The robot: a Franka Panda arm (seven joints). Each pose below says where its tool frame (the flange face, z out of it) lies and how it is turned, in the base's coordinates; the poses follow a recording.
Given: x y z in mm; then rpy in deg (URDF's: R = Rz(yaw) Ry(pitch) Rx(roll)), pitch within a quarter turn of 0, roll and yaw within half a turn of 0.
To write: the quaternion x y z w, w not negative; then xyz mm. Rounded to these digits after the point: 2 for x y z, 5 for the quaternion.
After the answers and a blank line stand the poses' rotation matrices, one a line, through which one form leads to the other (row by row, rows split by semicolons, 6 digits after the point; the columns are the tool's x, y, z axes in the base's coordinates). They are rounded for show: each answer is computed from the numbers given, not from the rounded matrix.
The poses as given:
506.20 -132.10 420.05 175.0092 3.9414 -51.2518
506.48 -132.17 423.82 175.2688 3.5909 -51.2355
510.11 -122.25 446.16 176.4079 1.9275 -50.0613
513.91 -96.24 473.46 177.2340 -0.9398 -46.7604
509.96 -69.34 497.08 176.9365 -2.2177 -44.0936
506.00 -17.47 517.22 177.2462 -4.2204 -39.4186
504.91 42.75 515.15 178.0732 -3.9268 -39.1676
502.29 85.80 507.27 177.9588 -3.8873 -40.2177
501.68 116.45 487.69 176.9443 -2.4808 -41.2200
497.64 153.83 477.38 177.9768 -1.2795 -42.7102
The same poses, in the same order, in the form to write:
0.90090 -0.43048 -0.04980 0.02437 506.20 -132.10 420.05
0.90105 -0.43062 -0.04606 0.02366 506.48 -132.17 423.82
0.90573 -0.42236 -0.02849 0.02128 510.11 -122.25 446.16
0.91752 -0.39688 -0.00205 0.02541 513.91 -96.24 473.46
0.92618 -0.37564 0.00790 0.03203 509.96 -69.34 497.08
0.94021 -0.33776 0.02656 0.03502 506.00 -17.47 517.22
0.94127 -0.33548 0.02664 0.02731 504.91 42.75 515.15
0.93814 -0.34412 0.02572 0.02838 502.29 85.80 507.27
0.93524 -0.35234 0.01087 0.03257 501.68 116.45 487.69
0.93107 -0.36425 0.00397 0.02051 497.64 153.83 477.38

0.624419 -0.773205 -0.110707; -0.778060 -0.628190 -0.001046; -0.068736 0.086790 -0.993853
0.624892 -0.773835 -0.103394; -0.778195 -0.628015 -0.002974; -0.062632 0.082319 -0.994636
0.641604 -0.763873 -0.069588; -0.766298 -0.642322 -0.014483; -0.033635 0.062617 -0.997471
0.684959 -0.728189 -0.023932; -0.728397 -0.683676 -0.044993; 0.016402 0.048251 -0.998701
0.717666 -0.696323 -0.009435; -0.695311 -0.715739 -0.065271; 0.038697 0.053403 -0.997823
0.770433 -0.636980 0.026280; -0.633259 -0.769390 -0.083792; 0.073593 0.047914 -0.996137
0.773482 -0.633019 0.031828; -0.630108 -0.773409 -0.069296; 0.068482 0.033544 -0.997088
0.761840 -0.647128 0.028736; -0.644208 -0.761553 -0.070944; 0.067794 0.035536 -0.997066
0.751480 -0.659751 -0.002615; -0.658334 -0.749595 -0.068578; 0.043285 0.053257 -0.997642
0.734611 -0.678447 -0.007549; -0.678121 -0.733801 -0.041078; 0.022330 0.035295 -0.999127

